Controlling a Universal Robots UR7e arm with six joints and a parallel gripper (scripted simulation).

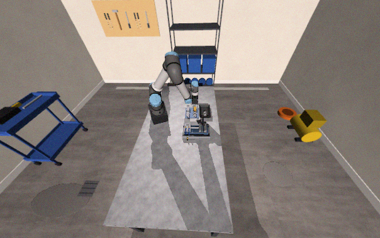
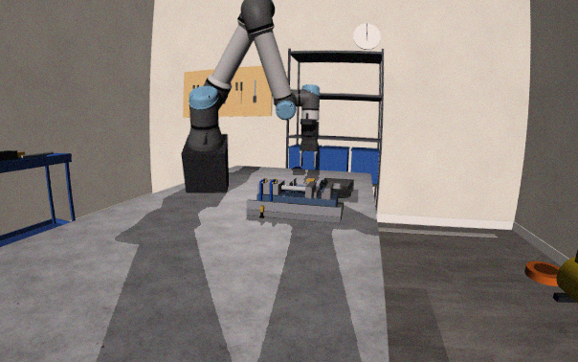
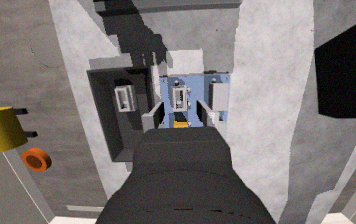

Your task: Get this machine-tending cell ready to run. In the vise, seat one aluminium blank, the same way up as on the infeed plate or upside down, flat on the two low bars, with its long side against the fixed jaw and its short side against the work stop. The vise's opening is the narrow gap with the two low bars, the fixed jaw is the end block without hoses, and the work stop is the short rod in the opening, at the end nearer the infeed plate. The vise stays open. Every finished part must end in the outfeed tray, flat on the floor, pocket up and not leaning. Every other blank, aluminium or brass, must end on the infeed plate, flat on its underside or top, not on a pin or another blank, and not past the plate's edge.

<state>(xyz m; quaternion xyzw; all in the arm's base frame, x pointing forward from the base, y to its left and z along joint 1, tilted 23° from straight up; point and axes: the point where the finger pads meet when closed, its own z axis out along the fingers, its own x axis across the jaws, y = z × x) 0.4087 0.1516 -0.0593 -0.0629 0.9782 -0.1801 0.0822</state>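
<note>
Right now the brass blank is 110 mm below my hand, 90 mm to the left of it and 10 mm behind it. Round my hand: vise: 270 mm to the right, 90 mm below, 40 mm ahead.
</note>
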